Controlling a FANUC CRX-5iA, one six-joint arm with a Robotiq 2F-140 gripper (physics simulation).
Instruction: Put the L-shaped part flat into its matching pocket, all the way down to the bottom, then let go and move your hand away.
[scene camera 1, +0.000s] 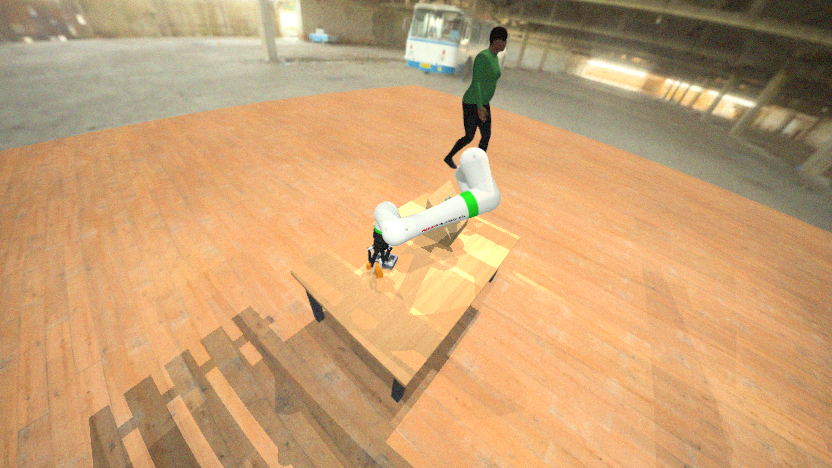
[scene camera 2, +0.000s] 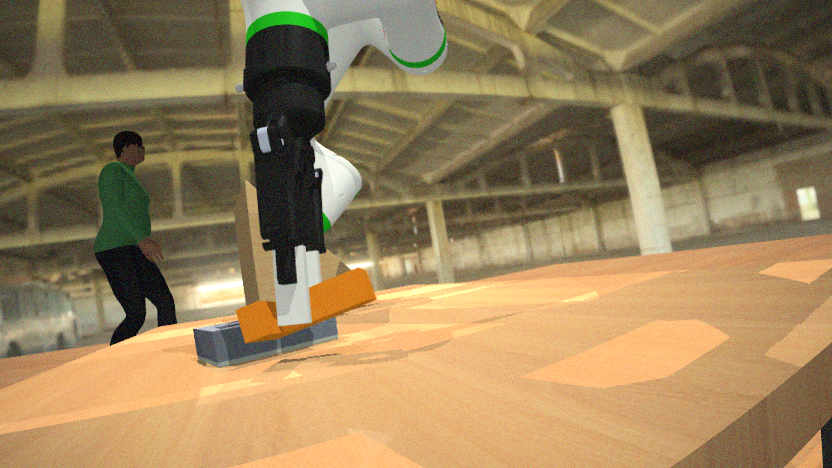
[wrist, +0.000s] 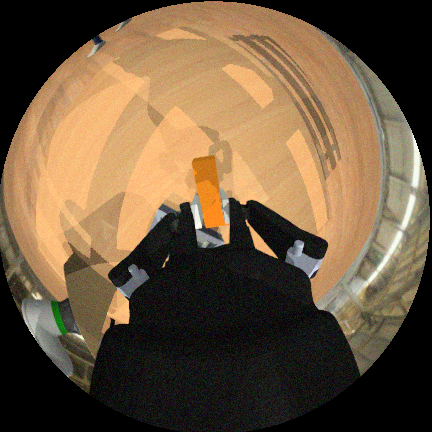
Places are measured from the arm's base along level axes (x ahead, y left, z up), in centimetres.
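Pixels of known places: gripper, fingertip midpoint: (scene camera 1: 376, 269) (scene camera 2: 302, 323) (wrist: 210, 198); arm's base, link origin: (wrist: 74, 316).
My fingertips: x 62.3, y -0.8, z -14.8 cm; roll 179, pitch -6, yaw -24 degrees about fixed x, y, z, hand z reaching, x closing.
Observation:
Ahead of a thing's pixels: the offset from my fingertips to its middle. Level surfaces: height alone.
The orange L-shaped part @(dy +0.7, dx +1.8, dz +1.7 cm) (scene camera 1: 378, 270) (scene camera 2: 343, 295) (wrist: 207, 187) is held between the fingertips, tilted, with its right end in scene camera 2 higher than its left end. My gripper (scene camera 1: 377, 264) (scene camera 2: 295, 314) (wrist: 210, 198) is shut on it and points down. The blue-grey pocket block @(dy -4.2, dx -9.4, dz -1.3 cm) (scene camera 1: 392, 263) (scene camera 2: 218, 348) (wrist: 210, 238) sits on the table behind and below the part. In scene camera 2 the part's low side overlaps the block's upper front edge; whether they touch is not clear. The pocket opening is mostly hidden by the part and the fingers.
The wooden table @(dz -3.2 cm) (scene camera 1: 372, 314) (scene camera 2: 465, 401) carries the block. A tan wooden panel (scene camera 2: 249, 250) stands upright behind the gripper. A person in a green top (scene camera 1: 484, 75) (scene camera 2: 122, 203) is on the floor beyond the table.

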